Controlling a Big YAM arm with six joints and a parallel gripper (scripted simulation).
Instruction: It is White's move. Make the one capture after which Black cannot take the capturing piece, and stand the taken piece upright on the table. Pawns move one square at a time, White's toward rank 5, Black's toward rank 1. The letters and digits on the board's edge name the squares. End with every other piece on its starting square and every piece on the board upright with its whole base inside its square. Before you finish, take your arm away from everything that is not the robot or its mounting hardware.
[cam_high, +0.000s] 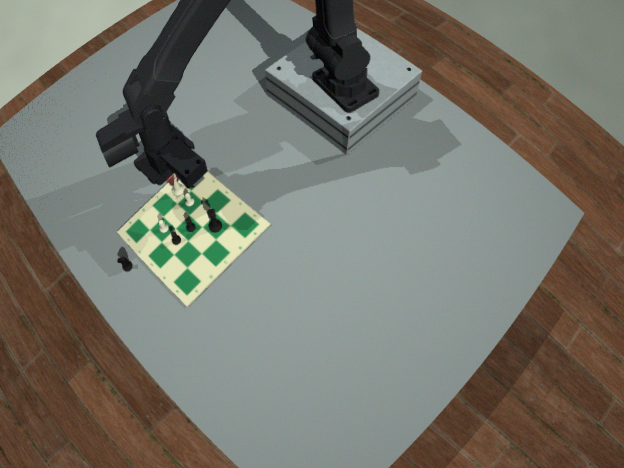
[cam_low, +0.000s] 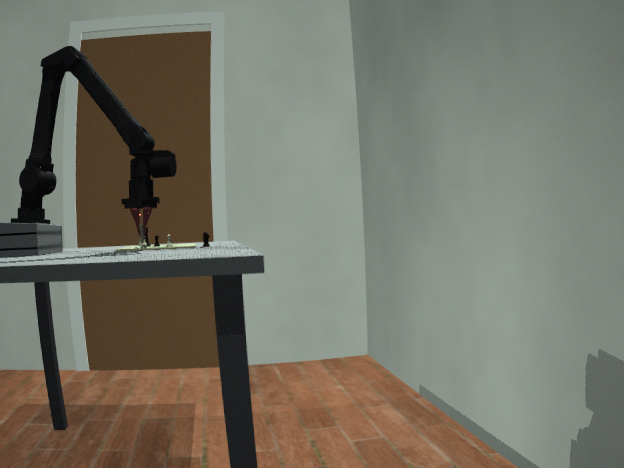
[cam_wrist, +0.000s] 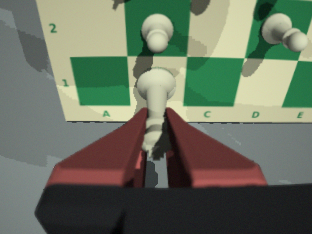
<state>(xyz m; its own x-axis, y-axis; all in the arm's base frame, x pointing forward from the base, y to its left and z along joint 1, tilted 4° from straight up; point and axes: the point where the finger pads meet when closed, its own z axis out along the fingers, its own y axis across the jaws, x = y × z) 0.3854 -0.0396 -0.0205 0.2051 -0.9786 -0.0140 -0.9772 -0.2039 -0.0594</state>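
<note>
Right now my hand is 10 mm to the right of the tall white piece. Round my hand: black piece 170 mm ahead, 80 mm to the left, 30 mm below; then green-and-cream chessboard 90 mm to the left, 40 mm below, 20 mm ahead.
</note>
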